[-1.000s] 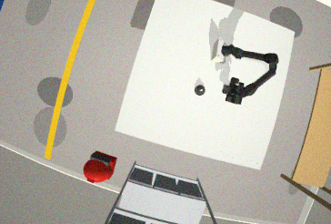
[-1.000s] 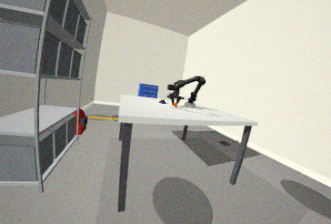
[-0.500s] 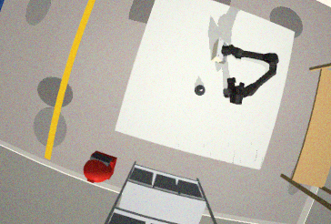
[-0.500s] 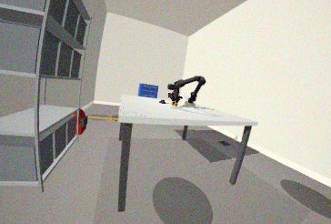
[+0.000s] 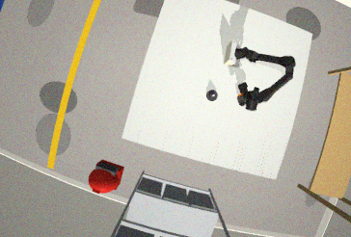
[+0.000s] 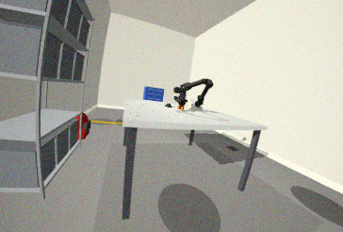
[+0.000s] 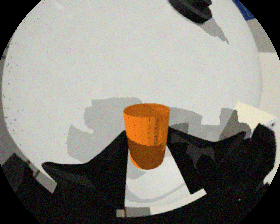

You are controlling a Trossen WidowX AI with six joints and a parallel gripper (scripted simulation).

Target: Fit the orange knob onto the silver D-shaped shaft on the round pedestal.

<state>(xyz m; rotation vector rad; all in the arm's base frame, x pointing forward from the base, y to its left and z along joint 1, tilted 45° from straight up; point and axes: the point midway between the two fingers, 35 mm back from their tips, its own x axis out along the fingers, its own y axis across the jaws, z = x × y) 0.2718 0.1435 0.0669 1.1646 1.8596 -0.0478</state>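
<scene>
My gripper tip is 10 mm to the left of the orange knob, 10 mm below it and 10 mm short of it. Also, from my gripper tip: dark round pedestal: 220 mm to the right, 70 mm ahead, 10 mm above.
</scene>
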